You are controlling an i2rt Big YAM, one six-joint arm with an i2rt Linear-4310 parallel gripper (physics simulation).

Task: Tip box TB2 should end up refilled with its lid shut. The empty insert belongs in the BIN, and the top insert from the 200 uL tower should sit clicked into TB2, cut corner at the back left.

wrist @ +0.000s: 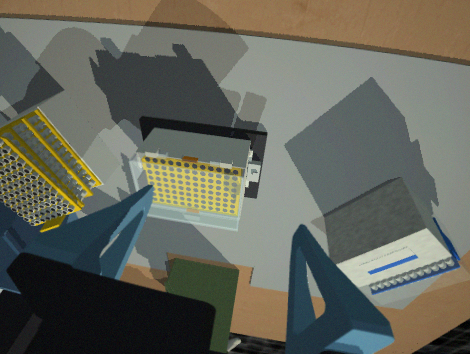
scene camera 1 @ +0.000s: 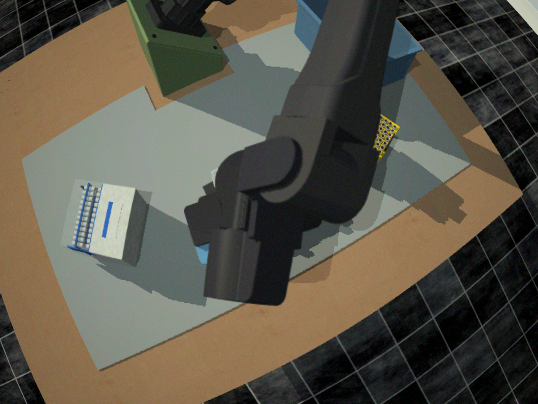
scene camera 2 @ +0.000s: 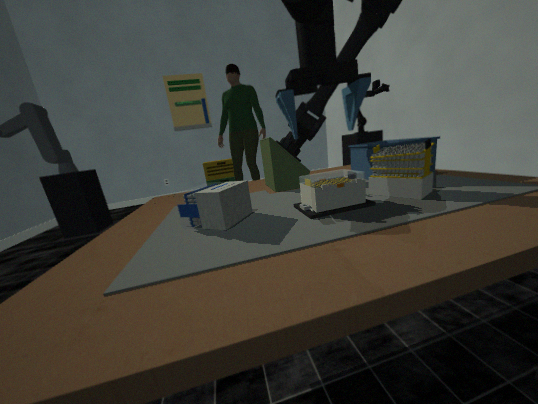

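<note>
Tip box TB2 (scene camera 2: 334, 196) (wrist: 197, 142) is a pale box on a black base (scene camera 2: 313, 215) (wrist: 261, 185). A clear lid (wrist: 215, 222) lies over its yellow insert (wrist: 192, 185), whose holes look empty. In scene camera 1 the arm hides most of the box. The 200 uL tower (scene camera 1: 386, 134) (scene camera 2: 401, 165) (wrist: 37, 175) has stacked yellow inserts with tips on a white base; it stands left of TB2 in the wrist view. The blue BIN (scene camera 1: 400, 62) (scene camera 2: 360, 159) is behind the tower. My gripper (scene camera 2: 324, 133) (wrist: 226, 211) is open and empty, high above TB2, its fingers far apart.
A white box with blue racks (scene camera 1: 117, 220) (scene camera 2: 225, 206) (wrist: 380, 225) stands on the other side of TB2 from the tower. A green wedge (scene camera 1: 185, 65) (scene camera 2: 280, 170) (wrist: 205, 295) stands at the back of the grey mat (scene camera 1: 100, 140) (scene camera 2: 165, 260) (wrist: 320, 90).
</note>
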